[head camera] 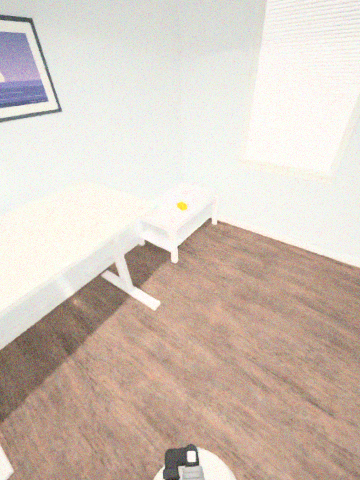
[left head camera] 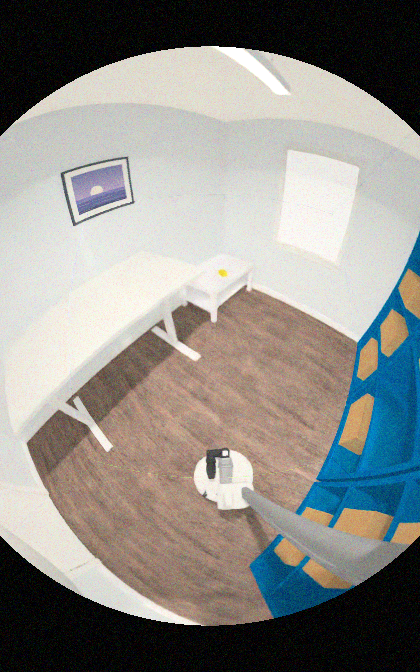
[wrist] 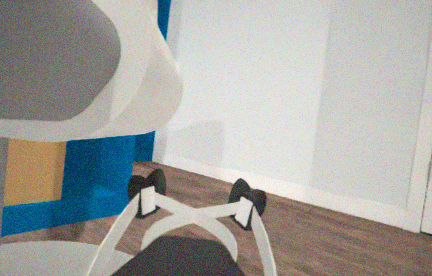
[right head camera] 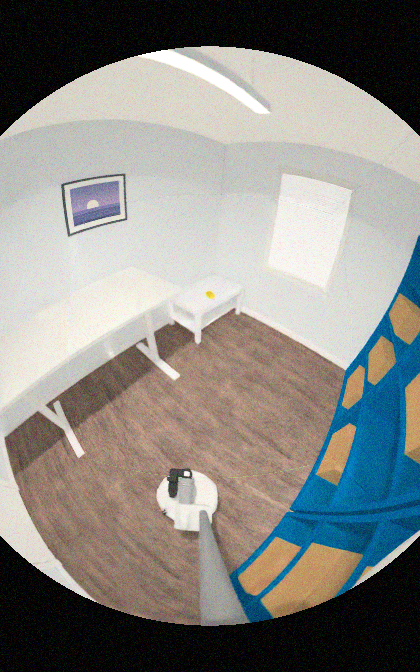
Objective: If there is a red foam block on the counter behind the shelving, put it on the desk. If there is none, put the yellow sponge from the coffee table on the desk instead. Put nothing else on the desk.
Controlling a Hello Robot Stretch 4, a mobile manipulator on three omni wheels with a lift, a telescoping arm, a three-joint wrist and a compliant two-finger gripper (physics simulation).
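Places are measured from the robot's base along level axes (x right, y ahead, z up), in millimetres.
Pixels of known places: gripper, fingertip midpoint: (wrist: 198, 189).
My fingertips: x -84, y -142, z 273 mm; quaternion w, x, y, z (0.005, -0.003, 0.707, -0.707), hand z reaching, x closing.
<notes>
Behind a point stands the place of what it marks.
A small yellow sponge (head camera: 182, 206) {x 97, y 1948, z 467 mm} (left head camera: 222, 273) (right head camera: 210, 295) lies on the low white coffee table (head camera: 173, 233) {x -14, y 1637, z 362 mm} (left head camera: 214, 300) (right head camera: 198, 320) in the far corner. The long white desk (head camera: 60, 225) {x -619, y 1044, z 922 mm} (left head camera: 110, 305) (right head camera: 90, 320) stands to the left of it, and its top shows no objects. The blue shelving (left head camera: 385, 430) (right head camera: 370, 450) (wrist: 100, 170) {x 334, y -980, z 107 mm} stands on the right in the side head views. The counter and a red foam block do not show. My gripper (wrist: 198, 189) {x -84, y -142, z 273 mm} is open and empty in the wrist view, with floor and wall behind it, far from the sponge.
Tan boxes (left head camera: 356, 425) (right head camera: 337, 452) (wrist: 34, 172) {x 407, y -674, z 141 mm} sit in the shelving, close on the right. The desk's white feet (head camera: 145, 297) (left head camera: 187, 350) (right head camera: 167, 370) stick out over the wood floor. A framed picture (head camera: 22, 75) {x -784, y 1577, z 1588 mm} (left head camera: 100, 190) (right head camera: 95, 204) hangs above the desk.
</notes>
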